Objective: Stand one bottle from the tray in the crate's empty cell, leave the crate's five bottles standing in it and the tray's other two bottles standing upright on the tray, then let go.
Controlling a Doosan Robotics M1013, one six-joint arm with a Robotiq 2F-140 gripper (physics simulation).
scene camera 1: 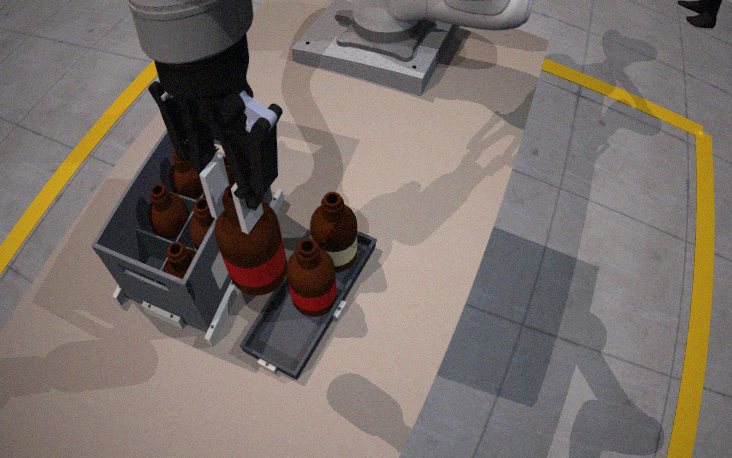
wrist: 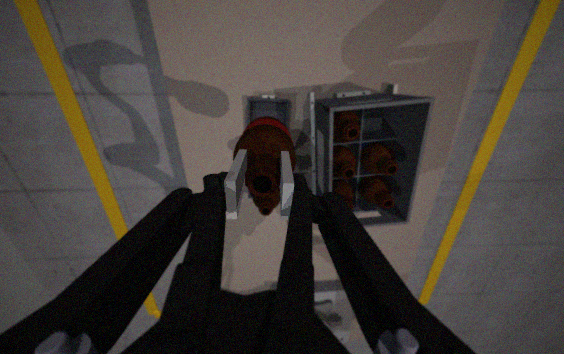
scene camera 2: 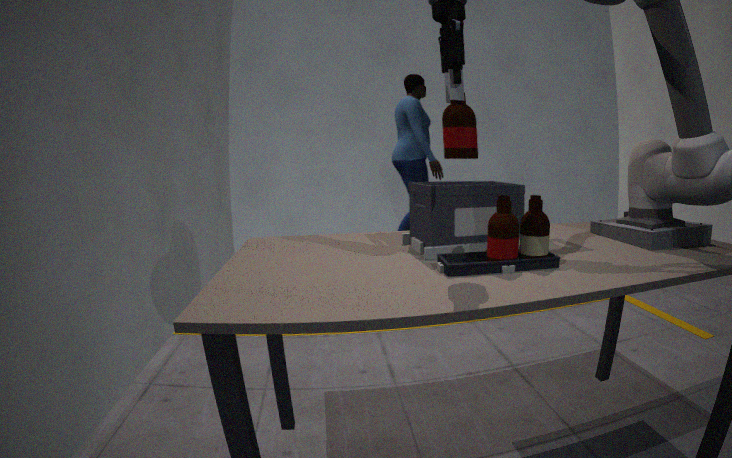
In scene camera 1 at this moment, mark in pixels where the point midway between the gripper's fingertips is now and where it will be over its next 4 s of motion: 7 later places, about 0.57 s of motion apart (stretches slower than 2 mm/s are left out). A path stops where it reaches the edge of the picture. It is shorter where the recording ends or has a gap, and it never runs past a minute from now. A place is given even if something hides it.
My gripper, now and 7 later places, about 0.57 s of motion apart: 237, 214; 252, 239; 260, 273; 265, 293; 267, 300; 269, 305; 269, 305; 269, 304
